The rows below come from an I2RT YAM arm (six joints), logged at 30 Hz.
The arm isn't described. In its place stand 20 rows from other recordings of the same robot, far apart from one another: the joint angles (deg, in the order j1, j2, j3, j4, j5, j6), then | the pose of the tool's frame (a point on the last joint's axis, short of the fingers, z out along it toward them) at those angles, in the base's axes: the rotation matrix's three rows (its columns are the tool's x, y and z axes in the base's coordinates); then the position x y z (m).
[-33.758 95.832 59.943 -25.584 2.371 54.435] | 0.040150, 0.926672, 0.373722; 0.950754, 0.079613, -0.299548; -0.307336, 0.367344, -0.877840; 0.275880, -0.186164, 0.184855
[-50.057 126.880 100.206 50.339 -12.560 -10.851] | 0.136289, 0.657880, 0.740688; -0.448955, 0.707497, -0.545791; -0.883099, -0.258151, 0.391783; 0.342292, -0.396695, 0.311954
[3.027 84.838 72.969 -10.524 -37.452 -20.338] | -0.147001, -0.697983, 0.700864; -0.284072, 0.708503, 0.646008; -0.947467, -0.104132, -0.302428; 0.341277, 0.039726, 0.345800
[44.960 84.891 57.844 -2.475 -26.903 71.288] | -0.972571, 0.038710, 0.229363; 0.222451, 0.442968, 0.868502; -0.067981, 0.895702, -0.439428; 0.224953, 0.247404, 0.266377
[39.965 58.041 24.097 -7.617 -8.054 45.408] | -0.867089, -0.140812, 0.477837; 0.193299, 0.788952, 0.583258; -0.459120, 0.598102, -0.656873; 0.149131, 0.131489, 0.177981
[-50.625 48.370 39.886 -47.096 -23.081 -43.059] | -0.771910, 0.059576, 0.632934; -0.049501, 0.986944, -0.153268; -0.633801, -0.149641, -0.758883; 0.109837, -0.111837, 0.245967
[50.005 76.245 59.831 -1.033 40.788 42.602] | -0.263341, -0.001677, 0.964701; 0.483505, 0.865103, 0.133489; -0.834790, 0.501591, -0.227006; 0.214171, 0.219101, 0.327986
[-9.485 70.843 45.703 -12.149 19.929 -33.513] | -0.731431, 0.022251, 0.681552; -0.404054, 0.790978, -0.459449; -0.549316, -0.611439, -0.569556; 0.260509, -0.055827, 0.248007
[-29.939 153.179 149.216 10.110 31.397 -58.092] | -0.693615, 0.541179, 0.475419; -0.436708, 0.208958, -0.874998; -0.572873, -0.814532, 0.091401; 0.517563, -0.319483, 0.286720
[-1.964 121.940 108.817 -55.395 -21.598 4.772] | -0.935319, -0.025131, 0.352912; 0.109469, 0.927973, 0.356206; -0.336445, 0.371800, -0.865199; 0.451293, -0.002364, 0.240680
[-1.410 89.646 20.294 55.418 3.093 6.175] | -0.231060, 0.102372, 0.967539; 0.113129, 0.990531, -0.077788; -0.966340, 0.091483, -0.240453; 0.267104, -0.008496, 0.143013
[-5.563 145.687 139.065 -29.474 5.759 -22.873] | -0.609115, -0.064693, 0.790439; -0.329231, 0.927357, -0.177807; -0.721516, -0.368542, -0.586166; 0.573692, -0.059466, 0.229204
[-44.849 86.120 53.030 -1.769 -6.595 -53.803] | -0.750745, 0.047269, 0.658899; -0.383932, 0.780458, -0.493439; -0.537567, -0.623419, -0.567777; 0.236770, -0.229758, 0.230898
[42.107 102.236 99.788 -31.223 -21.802 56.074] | -0.936416, -0.134148, 0.324237; 0.192111, 0.577242, 0.793653; -0.293630, 0.805479, -0.514767; 0.297079, 0.286320, 0.361632
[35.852 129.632 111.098 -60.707 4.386 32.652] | -0.979276, -0.052322, 0.195657; -0.043922, 0.997927, 0.047030; -0.197712, 0.037462, -0.979544; 0.374601, 0.267329, 0.188263
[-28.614 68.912 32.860 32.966 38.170 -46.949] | -0.703261, 0.592300, 0.393198; -0.270773, 0.288232, -0.918479; -0.657347, -0.752398, -0.042324; 0.217920, -0.143944, 0.258653
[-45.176 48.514 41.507 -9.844 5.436 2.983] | -0.164001, 0.779590, 0.604436; 0.238502, 0.625890, -0.742548; -0.957194, 0.022381, -0.288580; 0.138838, -0.144477, 0.309208
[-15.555 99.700 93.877 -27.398 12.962 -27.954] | -0.673463, 0.143106, 0.725237; -0.286722, 0.853709, -0.434709; -0.681351, -0.500701, -0.533910; 0.388248, -0.116361, 0.349011
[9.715 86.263 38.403 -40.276 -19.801 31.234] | -0.930308, 0.365784, -0.026999; 0.335703, 0.878829, 0.339061; 0.147750, 0.306367, -0.940377; 0.210041, 0.048195, 0.128090
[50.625 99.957 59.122 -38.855 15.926 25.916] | -0.872646, -0.367778, 0.321293; -0.400834, 0.915231, -0.041036; -0.278965, -0.164595, -0.946090; 0.203970, 0.233141, 0.152234
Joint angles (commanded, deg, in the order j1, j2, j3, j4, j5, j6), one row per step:
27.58, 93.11, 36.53, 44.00, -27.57, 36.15
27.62, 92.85, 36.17, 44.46, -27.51, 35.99
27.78, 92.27, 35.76, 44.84, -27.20, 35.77
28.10, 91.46, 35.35, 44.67, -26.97, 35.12
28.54, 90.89, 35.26, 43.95, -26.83, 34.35
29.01, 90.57, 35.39, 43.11, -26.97, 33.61
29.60, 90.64, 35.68, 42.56, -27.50, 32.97
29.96, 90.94, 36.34, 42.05, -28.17, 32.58
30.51, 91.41, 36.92, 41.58, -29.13, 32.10
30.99, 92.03, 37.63, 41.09, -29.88, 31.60
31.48, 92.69, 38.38, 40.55, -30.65, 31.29
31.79, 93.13, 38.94, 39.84, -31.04, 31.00
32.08, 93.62, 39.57, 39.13, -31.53, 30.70
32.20, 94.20, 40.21, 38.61, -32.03, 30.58
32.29, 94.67, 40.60, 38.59, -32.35, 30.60
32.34, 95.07, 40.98, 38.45, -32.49, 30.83
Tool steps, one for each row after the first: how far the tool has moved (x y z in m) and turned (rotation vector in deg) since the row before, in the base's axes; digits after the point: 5 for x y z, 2 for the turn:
-0.00128, -0.00045, 0.00038, 0.07, -0.45, 0.01
-0.00203, -0.00025, 0.00164, 0.08, -0.70, -0.10
-0.00296, 0.00029, 0.00182, -0.30, -0.75, 0.21
-0.00233, 0.00141, 0.00118, -0.57, -0.43, 0.44
-0.00170, 0.00211, 0.00080, -0.57, -0.25, 0.74
-0.00128, 0.00334, 0.00016, -0.41, -0.18, 1.23
0.00062, 0.00308, 0.00095, -0.15, -0.12, 1.09
-0.00017, 0.00405, -0.00026, -0.24, 0.01, 1.58
0.00063, 0.00398, -0.00045, -0.30, 0.00, 1.31
0.00067, 0.00413, -0.00057, -0.22, 0.21, 1.30
0.00057, 0.00267, -0.00072, -0.36, 0.30, 0.75
0.00080, 0.00277, -0.00063, -0.32, 0.29, 0.83
0.00154, 0.00210, -0.00075, -0.18, 0.35, 0.63
0.00111, 0.00152, -0.00058, 0.03, 0.15, 0.39
0.00119, 0.00119, -0.00049, 0.04, 0.36, 0.13

